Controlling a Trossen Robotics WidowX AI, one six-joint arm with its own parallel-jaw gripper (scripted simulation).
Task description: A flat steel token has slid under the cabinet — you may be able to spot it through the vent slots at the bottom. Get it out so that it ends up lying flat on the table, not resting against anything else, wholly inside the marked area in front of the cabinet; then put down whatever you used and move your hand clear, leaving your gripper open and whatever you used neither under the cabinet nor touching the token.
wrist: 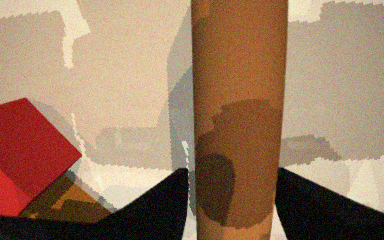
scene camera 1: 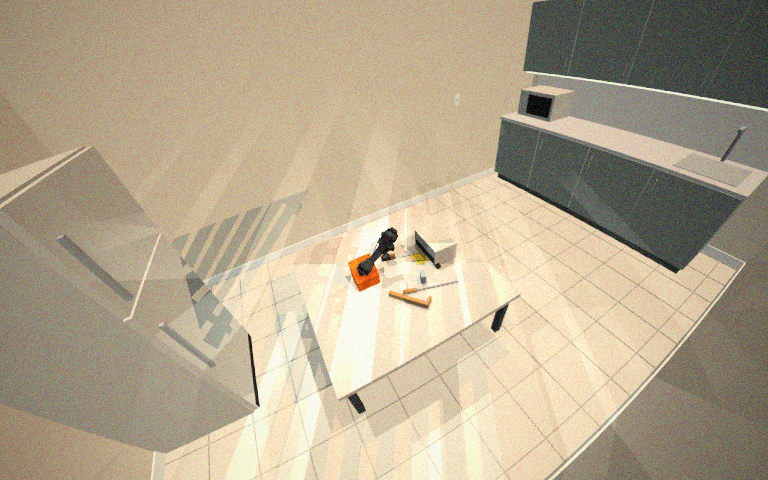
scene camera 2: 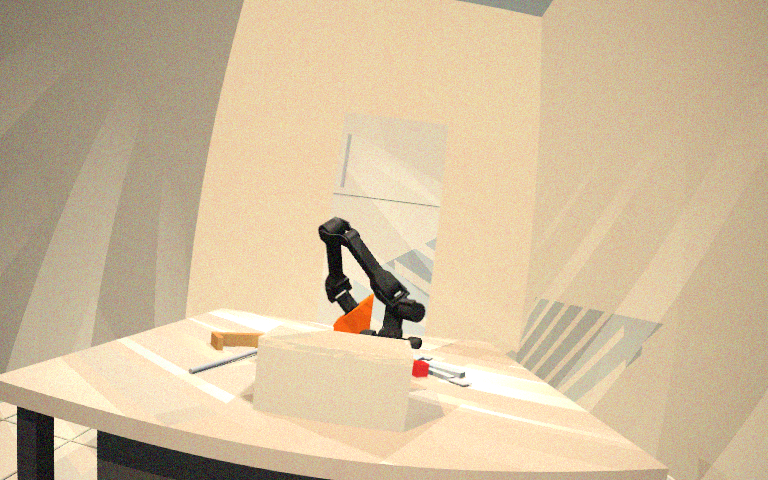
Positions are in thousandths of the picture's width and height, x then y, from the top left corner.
A wooden L-shaped piece (scene camera 2: 285,707) is 126 cm from the lens. A white cabinet (scene camera 2: 458,791): 79 cm from the lens. The marked spots on the white cabinet and the wooden L-shaped piece are 57 cm apart.
